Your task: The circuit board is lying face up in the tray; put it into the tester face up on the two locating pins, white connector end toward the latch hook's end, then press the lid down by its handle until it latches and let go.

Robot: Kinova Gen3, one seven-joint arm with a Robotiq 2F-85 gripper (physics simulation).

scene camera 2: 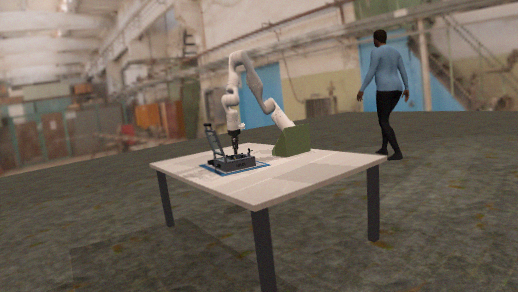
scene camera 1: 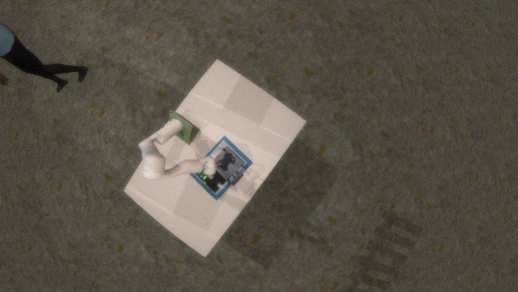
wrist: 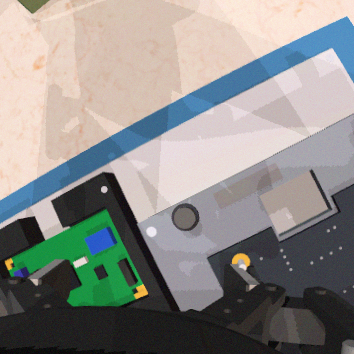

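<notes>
The green circuit board lies face up in the black tray. The grey tester stands beside the tray. One locating pin shows with a yellow ring at its foot. The tester's lid stands raised, with its handle at the top. My gripper is open and empty, pointing down. In the wrist view one finger is over the board and the other over the tester near the pin. The white connector end is not clear; my gripper hides the board's lower part.
A blue-bordered mat lies under the tray and tester on the pale table. The green arm mount stands at the table's edge. A person is on the floor away from the table.
</notes>
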